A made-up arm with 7 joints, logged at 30 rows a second.
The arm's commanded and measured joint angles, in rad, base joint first. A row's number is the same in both.
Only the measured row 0 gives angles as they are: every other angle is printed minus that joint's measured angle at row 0.
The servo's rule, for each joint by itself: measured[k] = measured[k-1] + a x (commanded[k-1-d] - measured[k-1]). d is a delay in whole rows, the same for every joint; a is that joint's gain. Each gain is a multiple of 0.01, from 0.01 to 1. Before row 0 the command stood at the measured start. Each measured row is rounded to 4 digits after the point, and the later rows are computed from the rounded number. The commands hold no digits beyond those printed.
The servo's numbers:
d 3
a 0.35 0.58 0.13 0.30 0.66 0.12 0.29
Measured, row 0:
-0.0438, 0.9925, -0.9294, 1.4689, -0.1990, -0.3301, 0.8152
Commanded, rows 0 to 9:
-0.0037, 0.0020, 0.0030, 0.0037, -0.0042, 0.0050, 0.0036
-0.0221, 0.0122, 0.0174, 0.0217, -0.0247, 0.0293, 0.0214
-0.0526, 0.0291, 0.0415, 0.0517, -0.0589, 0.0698, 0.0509
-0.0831, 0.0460, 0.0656, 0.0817, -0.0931, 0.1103, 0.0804
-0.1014, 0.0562, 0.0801, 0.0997, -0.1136, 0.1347, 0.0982
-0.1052, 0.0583, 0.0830, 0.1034, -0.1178, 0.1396, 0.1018
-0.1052, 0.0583, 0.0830, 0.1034, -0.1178, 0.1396, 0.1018
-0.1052, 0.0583, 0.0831, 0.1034, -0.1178, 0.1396, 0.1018
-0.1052, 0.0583, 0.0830, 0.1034, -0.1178, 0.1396, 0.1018
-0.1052, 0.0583, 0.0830, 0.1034, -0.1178, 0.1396, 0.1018
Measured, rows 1 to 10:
0.0000, 0.0000, 0.0000, 0.0000, 0.0000, 0.0000, 0.0000
0.0000, 0.0000, 0.0000, 0.0000, 0.0000, 0.0000, 0.0000
0.0000, 0.0000, 0.0000, 0.0000, 0.0000, 0.0000, 0.0000
-0.0013, 0.0012, 0.0004, 0.0011, -0.0028, 0.0006, 0.0010
-0.0086, 0.0076, 0.0026, 0.0073, -0.0173, 0.0040, 0.0069
-0.0240, 0.0201, 0.0077, 0.0206, -0.0448, 0.0119, 0.0197
-0.0447, 0.0351, 0.0152, 0.0389, -0.0767, 0.0237, 0.0373
-0.0645, 0.0473, 0.0236, 0.0571, -0.1011, 0.0370, 0.0550
-0.0787, 0.0537, 0.0313, 0.0710, -0.1121, 0.0493, 0.0686
-0.0880, 0.0564, 0.0380, 0.0807, -0.1159, 0.0601, 0.0782

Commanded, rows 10 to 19:
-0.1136, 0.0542, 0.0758, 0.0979, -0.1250, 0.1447, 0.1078
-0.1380, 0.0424, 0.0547, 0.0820, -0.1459, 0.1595, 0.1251
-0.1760, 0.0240, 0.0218, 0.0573, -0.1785, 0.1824, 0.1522
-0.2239, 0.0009, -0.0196, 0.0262, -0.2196, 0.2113, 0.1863
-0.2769, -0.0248, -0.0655, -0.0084, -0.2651, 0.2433, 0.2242
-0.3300, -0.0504, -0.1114, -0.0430, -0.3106, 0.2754, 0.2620
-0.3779, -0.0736, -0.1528, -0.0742, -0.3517, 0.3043, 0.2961
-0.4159, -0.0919, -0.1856, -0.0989, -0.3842, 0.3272, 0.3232
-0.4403, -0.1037, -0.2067, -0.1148, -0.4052, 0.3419, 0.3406
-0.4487, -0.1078, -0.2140, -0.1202, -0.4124, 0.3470, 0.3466
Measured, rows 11 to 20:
-0.0940, 0.0575, 0.0439, 0.0875, -0.1172, 0.0696, 0.0850
-0.0979, 0.0580, 0.0490, 0.0923, -0.1176, 0.0780, 0.0899
-0.1005, 0.0582, 0.0534, 0.0956, -0.1177, 0.0854, 0.0934
-0.1051, 0.0559, 0.0563, 0.0963, -0.1225, 0.0925, 0.0976
-0.1166, 0.0481, 0.0561, 0.0920, -0.1379, 0.1005, 0.1056
-0.1374, 0.0341, 0.0516, 0.0816, -0.1647, 0.1103, 0.1191
-0.1677, 0.0148, 0.0423, 0.0650, -0.2009, 0.1224, 0.1386
-0.2059, -0.0082, 0.0283, 0.0430, -0.2433, 0.1369, 0.1634
-0.2493, -0.0327, 0.0101, 0.0172, -0.2877, 0.1535, 0.1920
-0.2943, -0.0564, -0.0111, -0.0102, -0.3299, 0.1716, 0.2222

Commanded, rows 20 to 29:
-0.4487, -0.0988, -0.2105, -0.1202, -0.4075, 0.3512, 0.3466
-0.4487, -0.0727, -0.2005, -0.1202, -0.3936, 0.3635, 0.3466
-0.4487, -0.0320, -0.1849, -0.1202, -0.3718, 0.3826, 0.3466
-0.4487, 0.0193, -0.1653, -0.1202, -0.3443, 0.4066, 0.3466
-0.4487, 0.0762, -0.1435, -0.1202, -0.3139, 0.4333, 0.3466
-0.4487, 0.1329, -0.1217, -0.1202, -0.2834, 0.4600, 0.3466
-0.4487, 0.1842, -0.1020, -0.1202, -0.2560, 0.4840, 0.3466
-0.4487, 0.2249, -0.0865, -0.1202, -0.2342, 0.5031, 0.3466
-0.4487, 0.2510, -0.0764, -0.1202, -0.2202, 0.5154, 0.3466
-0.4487, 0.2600, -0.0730, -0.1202, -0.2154, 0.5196, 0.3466
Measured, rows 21 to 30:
-0.3369, -0.0770, -0.0338, -0.0368, -0.3657, 0.1903, 0.2515
-0.3731, -0.0925, -0.0563, -0.0602, -0.3918, 0.2085, 0.2773
-0.3996, -0.1014, -0.0768, -0.0782, -0.4054, 0.2251, 0.2974
-0.4168, -0.0999, -0.0942, -0.0908, -0.4068, 0.2402, 0.3117
-0.4280, -0.0841, -0.1080, -0.0996, -0.3981, 0.2550, 0.3218
-0.4352, -0.0539, -0.1180, -0.1058, -0.3807, 0.2703, 0.3290
-0.4399, -0.0114, -0.1241, -0.1101, -0.3567, 0.2867, 0.3341
-0.4430, 0.0394, -0.1266, -0.1131, -0.3285, 0.3043, 0.3377
-0.4450, 0.0936, -0.1260, -0.1152, -0.2987, 0.3230, 0.3403
-0.4463, 0.1461, -0.1229, -0.1167, -0.2705, 0.3423, 0.3421

